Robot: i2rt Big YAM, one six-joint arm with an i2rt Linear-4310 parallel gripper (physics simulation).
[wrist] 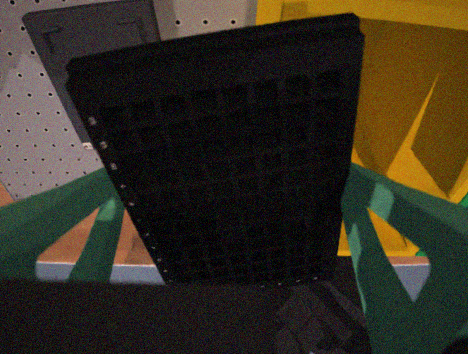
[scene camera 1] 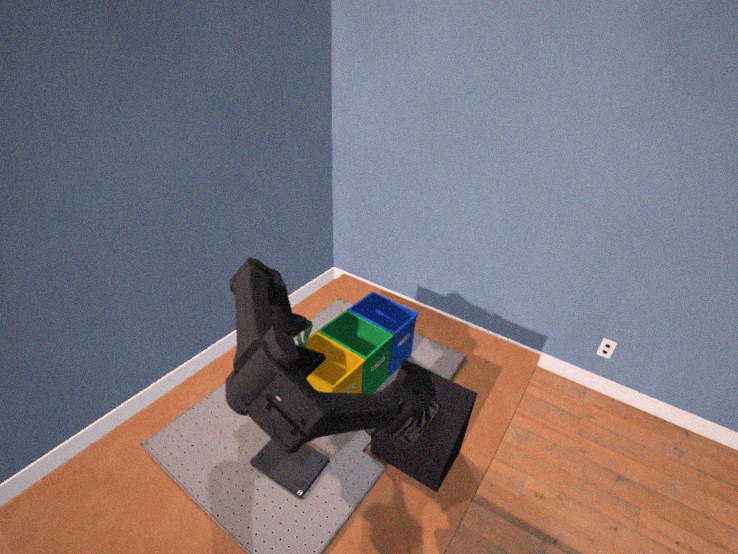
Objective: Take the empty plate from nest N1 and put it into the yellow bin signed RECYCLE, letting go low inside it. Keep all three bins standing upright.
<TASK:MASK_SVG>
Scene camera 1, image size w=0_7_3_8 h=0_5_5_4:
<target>gripper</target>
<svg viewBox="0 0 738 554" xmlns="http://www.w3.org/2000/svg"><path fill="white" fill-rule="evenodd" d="M271 311L274 326L280 328L292 338L296 337L299 345L306 348L313 327L312 321L306 320L304 316L292 313L290 302L285 307L285 310Z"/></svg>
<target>yellow bin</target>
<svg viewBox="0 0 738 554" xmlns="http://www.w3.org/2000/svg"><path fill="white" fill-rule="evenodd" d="M310 335L306 348L325 354L326 357L306 378L311 386L321 392L362 394L363 364L366 360L317 331Z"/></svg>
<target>green bin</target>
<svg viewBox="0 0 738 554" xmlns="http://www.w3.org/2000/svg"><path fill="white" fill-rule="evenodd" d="M346 310L317 330L317 332L366 360L363 364L362 394L373 394L388 379L391 340L394 334Z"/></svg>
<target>blue bin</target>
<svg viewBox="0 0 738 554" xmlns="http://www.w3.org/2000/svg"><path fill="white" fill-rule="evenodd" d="M371 292L347 310L394 334L391 340L388 373L391 376L401 366L403 360L407 360L411 356L415 322L419 313L375 292Z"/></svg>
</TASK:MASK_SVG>
